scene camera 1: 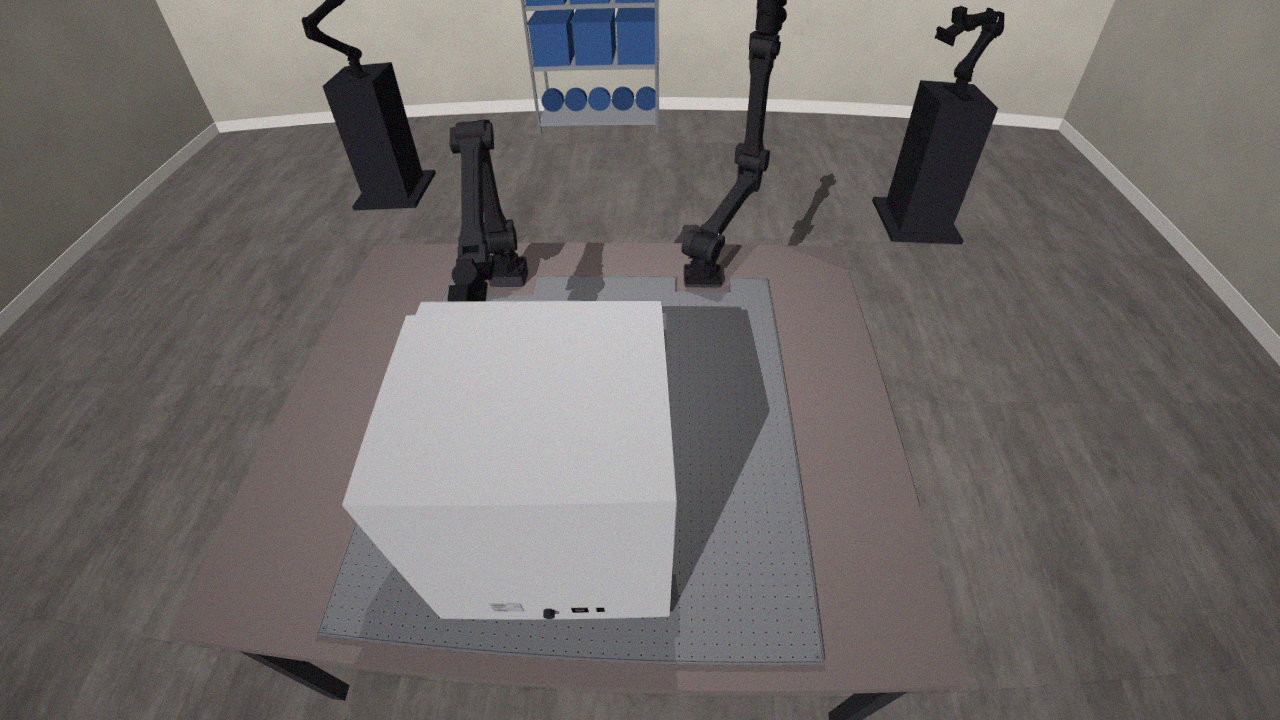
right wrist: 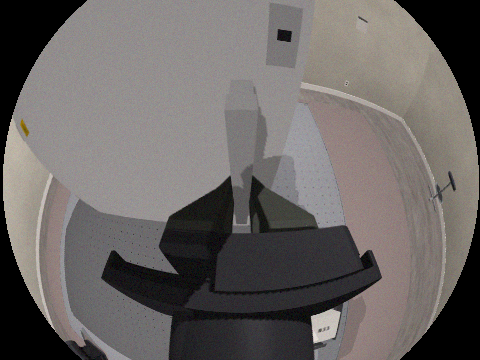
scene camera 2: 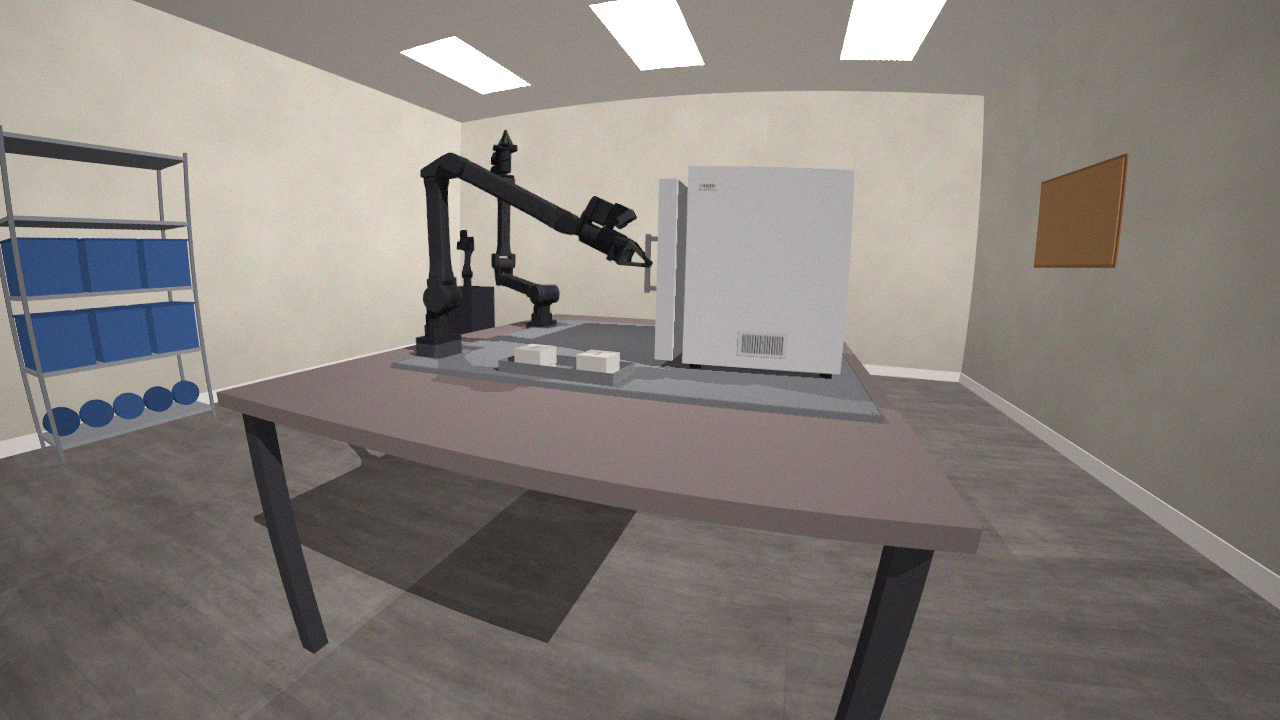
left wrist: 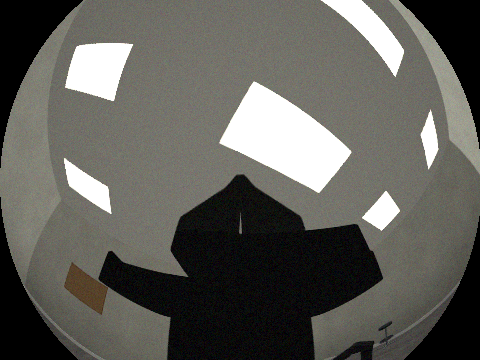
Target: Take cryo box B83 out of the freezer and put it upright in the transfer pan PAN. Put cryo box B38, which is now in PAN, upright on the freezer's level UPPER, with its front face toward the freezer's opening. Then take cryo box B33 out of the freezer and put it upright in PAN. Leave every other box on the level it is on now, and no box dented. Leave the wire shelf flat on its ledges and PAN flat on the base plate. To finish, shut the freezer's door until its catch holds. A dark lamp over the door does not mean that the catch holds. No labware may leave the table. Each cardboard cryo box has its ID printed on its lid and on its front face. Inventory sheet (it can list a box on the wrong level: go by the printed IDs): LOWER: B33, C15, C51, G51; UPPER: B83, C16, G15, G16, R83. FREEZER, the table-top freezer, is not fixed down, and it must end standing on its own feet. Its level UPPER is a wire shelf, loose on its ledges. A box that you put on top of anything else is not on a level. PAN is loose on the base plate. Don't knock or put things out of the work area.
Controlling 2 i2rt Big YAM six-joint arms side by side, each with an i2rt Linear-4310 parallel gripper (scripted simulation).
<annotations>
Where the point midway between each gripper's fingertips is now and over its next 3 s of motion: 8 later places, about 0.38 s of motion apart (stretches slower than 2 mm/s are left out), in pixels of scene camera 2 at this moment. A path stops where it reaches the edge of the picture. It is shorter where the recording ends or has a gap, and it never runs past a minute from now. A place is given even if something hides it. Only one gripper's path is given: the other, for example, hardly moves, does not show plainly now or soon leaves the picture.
The right gripper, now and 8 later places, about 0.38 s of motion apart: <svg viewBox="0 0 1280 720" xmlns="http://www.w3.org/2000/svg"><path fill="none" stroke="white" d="M651 265L652 265L656 265L659 265L655 262L646 256L636 253L630 250L625 252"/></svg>
</annotations>
